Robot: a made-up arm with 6 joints. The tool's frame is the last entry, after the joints. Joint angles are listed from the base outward.
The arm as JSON. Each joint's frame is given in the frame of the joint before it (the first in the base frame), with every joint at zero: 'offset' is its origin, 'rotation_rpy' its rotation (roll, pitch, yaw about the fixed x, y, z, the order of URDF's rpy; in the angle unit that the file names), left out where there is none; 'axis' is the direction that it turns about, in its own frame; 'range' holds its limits. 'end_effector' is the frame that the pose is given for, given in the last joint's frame.
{
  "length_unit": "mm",
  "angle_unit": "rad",
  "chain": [
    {
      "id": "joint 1",
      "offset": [
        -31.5,
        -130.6,
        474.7
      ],
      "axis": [
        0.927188,
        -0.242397,
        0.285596
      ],
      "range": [
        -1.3,
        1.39
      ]
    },
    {
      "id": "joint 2",
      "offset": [
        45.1,
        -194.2,
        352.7
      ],
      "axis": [
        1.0,
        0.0,
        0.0
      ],
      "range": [
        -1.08,
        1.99
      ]
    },
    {
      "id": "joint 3",
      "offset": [
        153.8,
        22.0,
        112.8
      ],
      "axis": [
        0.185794,
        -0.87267,
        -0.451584
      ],
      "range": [
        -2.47,
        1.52
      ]
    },
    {
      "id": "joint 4",
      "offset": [
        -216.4,
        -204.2,
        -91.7
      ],
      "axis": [
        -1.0,
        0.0,
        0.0
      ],
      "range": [
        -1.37,
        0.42
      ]
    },
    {
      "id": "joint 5",
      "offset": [
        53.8,
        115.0,
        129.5
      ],
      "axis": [
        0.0,
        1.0,
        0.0
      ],
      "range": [
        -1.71,
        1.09
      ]
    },
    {
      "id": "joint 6",
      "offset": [
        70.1,
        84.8,
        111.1
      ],
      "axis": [
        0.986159,
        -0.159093,
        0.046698
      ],
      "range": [
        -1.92,
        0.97
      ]
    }
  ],
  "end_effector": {
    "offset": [
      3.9,
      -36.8,
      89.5
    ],
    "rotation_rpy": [
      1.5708,
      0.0,
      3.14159
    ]
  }
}
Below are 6 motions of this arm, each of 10 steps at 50 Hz.
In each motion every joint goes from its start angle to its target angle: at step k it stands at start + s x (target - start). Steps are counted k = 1, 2, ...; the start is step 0. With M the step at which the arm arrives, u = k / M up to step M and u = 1 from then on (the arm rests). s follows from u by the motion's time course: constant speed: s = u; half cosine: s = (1 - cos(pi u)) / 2; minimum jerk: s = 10 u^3 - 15 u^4 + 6 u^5.
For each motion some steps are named. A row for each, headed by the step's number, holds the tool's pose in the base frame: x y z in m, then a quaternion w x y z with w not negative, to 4 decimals.
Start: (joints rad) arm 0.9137 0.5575 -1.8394 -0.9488 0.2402 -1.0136
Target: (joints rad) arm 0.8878 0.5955 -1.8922 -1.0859 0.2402 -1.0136
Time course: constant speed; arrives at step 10
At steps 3, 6, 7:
3: 0.5795 -0.4732 0.7436 0.8104 0.4218 -0.2515 -0.3194
6: 0.5870 -0.4629 0.7340 0.8209 0.4102 -0.2371 -0.3189
7: 0.5894 -0.4595 0.7307 0.8243 0.4062 -0.2323 -0.3187

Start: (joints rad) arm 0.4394 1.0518 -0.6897 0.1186 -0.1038 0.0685
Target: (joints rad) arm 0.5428 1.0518 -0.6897 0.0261 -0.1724 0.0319
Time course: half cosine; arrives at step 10
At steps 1, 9, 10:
1: 0.2267 -0.7772 0.8228 0.2843 0.2239 -0.1344 -0.9225
9: 0.2526 -0.8229 0.7485 0.2631 0.2394 -0.0622 -0.9325
10: 0.2533 -0.8239 0.7465 0.2626 0.2397 -0.0603 -0.9327

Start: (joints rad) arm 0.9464 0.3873 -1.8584 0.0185 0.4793 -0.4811
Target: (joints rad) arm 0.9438 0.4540 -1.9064 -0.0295 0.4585 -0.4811
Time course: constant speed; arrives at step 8
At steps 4, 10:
4: 0.2680 -0.5408 0.8223 0.7449 0.4505 -0.4693 -0.1480
10: 0.2761 -0.5404 0.8230 0.7476 0.4609 -0.4542 -0.1495

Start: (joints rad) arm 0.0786 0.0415 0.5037 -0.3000 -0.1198 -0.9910
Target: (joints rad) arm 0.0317 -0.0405 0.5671 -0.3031 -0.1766 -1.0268
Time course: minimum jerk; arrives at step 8
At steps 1, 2, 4, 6, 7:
1: -0.0656 -0.4129 1.1391 0.2525 0.0601 0.8128 0.5216
2: -0.0674 -0.4073 1.1393 0.2576 0.0602 0.8148 0.5158
4: -0.0753 -0.3818 1.1397 0.2807 0.0597 0.8235 0.4894
6: -0.0828 -0.3564 1.1385 0.3035 0.0583 0.8309 0.4627
7: -0.0843 -0.3508 1.1381 0.3084 0.0579 0.8324 0.4568

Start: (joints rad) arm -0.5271 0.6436 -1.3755 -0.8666 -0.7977 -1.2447
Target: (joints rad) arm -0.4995 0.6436 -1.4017 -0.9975 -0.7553 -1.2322
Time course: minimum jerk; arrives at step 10
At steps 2, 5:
2: 0.5532 -0.4055 1.2008 0.3415 -0.2413 -0.7995 -0.4312
5: 0.5630 -0.4305 1.1841 0.3555 -0.2587 -0.7795 -0.4461

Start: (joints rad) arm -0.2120 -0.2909 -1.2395 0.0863 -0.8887 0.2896
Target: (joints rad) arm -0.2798 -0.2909 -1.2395 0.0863 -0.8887 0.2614
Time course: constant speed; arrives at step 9
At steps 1, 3, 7, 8, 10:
1: 0.2887 -0.0707 1.2296 0.3227 0.0141 -0.7274 -0.6054
3: 0.2916 -0.0610 1.2277 0.3230 0.0097 -0.7330 -0.5986
7: 0.2975 -0.0417 1.2233 0.3235 0.0010 -0.7438 -0.5848
8: 0.2990 -0.0369 1.2221 0.3237 -0.0012 -0.7465 -0.5814
10: 0.3005 -0.0321 1.2209 0.3238 -0.0034 -0.7491 -0.5779

